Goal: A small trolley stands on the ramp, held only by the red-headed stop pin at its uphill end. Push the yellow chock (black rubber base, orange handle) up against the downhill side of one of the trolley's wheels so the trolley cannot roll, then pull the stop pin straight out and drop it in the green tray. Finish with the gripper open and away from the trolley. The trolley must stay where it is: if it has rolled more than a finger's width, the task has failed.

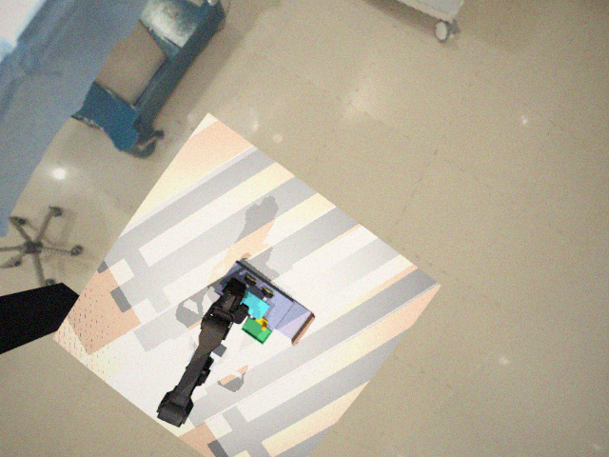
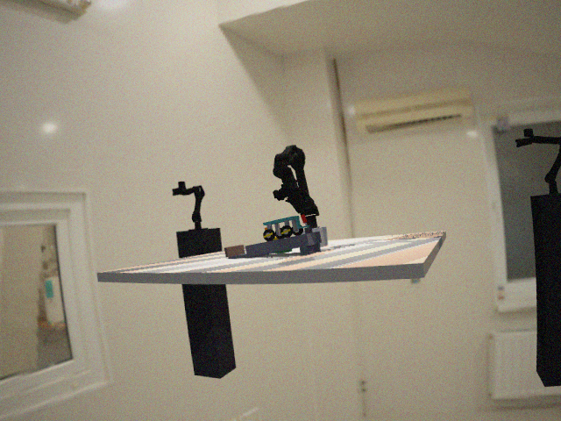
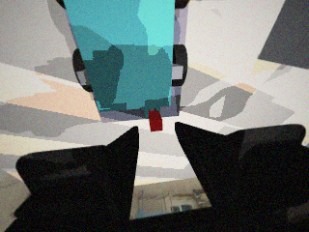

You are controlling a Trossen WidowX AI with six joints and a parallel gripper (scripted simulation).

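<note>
Now: gripper tip 2 cm to the right of the red-headed stop pin and 5 cm above it. The rest, counted from my gripper tip: yellow chock (5 cm behind, 17 cm to the right, 9 cm below); then grey ramp (1 cm ahead, 9 cm to the right, 13 cm below); then trolley (1 cm ahead, 9 cm to the right, 6 cm below).
</note>
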